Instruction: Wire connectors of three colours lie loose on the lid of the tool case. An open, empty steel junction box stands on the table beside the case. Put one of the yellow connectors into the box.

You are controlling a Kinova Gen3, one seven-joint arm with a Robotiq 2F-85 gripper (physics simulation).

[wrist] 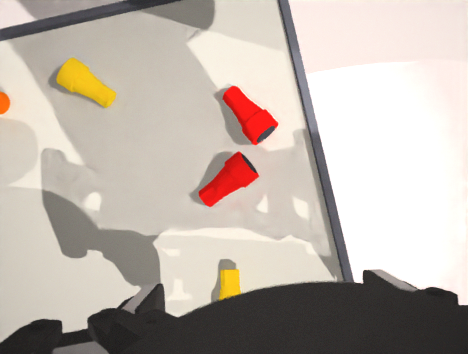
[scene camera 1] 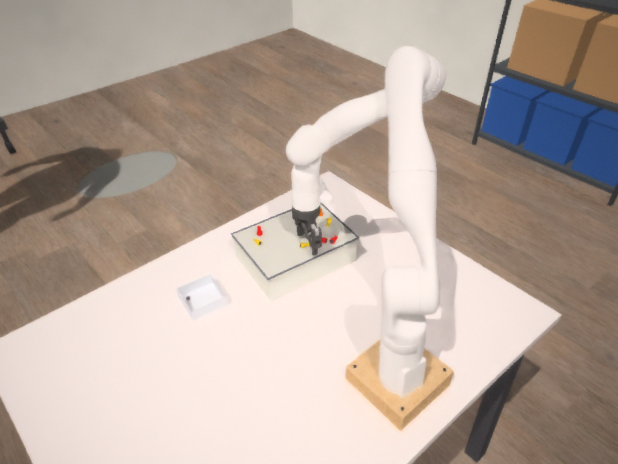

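Seen in the pictures: gripper, fingertip midpoint: [scene camera 1: 307, 244]; arm's base, origin of the base link: [scene camera 1: 399, 376].
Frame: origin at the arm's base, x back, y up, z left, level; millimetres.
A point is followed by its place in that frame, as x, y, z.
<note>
My gripper [scene camera 1: 307, 242] {-436, 58, -25} [wrist: 263, 299] {-436, 58, -25} is open and empty, low over the tool case lid [scene camera 1: 280, 257] {-448, 40, 53} [wrist: 125, 130] {-485, 39, -114}. A yellow connector [scene camera 1: 304, 245] {-447, 47, -24} [wrist: 230, 284] {-449, 48, -32} lies between or just below its spread fingers; its wide end is hidden in the wrist view. A second yellow connector [scene camera 1: 329, 222] {-492, 48, -137} [wrist: 85, 82] {-495, 51, -137} lies towards the back right of the lid, a third yellow connector [scene camera 1: 257, 242] {-525, 51, 83} at the left. The junction box [scene camera 1: 212, 306] {-448, -31, 265} stands open on the table, left of the case, with no connector visible inside.
Two red connectors, one [scene camera 1: 324, 240] {-430, 52, -79} [wrist: 229, 179] {-440, 52, -79} and another [scene camera 1: 334, 240] {-415, 52, -103} [wrist: 250, 115] {-424, 52, -105}, lie near the gripper. A third red connector [scene camera 1: 259, 231] {-561, 54, 58} is at the left. An orange connector [scene camera 1: 320, 212] {-541, 52, -138} [wrist: 3, 103] {-538, 45, -137} lies at the back. The lid has a dark raised-looking rim [wrist: 312, 125] {-396, 43, -96}.
</note>
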